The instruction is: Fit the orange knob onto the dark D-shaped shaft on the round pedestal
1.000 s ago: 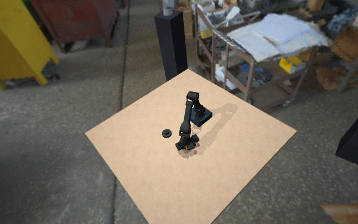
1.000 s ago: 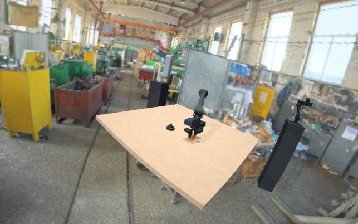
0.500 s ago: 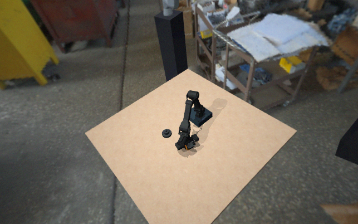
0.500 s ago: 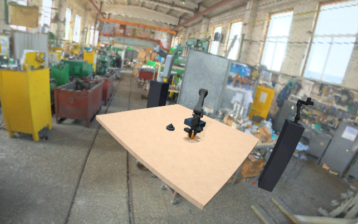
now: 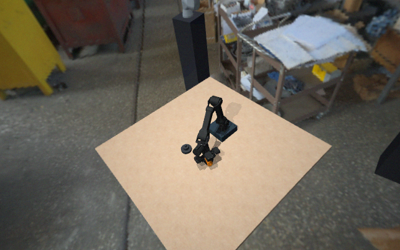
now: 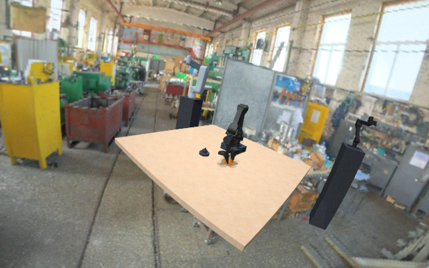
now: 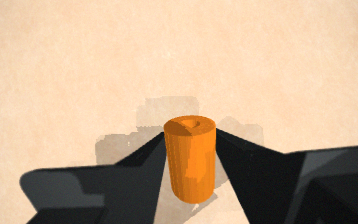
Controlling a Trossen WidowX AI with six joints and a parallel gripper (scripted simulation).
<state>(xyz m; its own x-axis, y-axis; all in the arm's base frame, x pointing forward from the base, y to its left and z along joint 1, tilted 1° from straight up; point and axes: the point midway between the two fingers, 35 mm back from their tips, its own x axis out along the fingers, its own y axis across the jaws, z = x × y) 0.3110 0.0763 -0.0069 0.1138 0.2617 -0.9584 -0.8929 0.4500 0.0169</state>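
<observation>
The orange knob is 2 cm to the right of my gripper tip and 1 cm behind it. Also, from my gripper tip: pedestal: 24 cm to the right, 2 cm behind, 1 cm above.
</observation>
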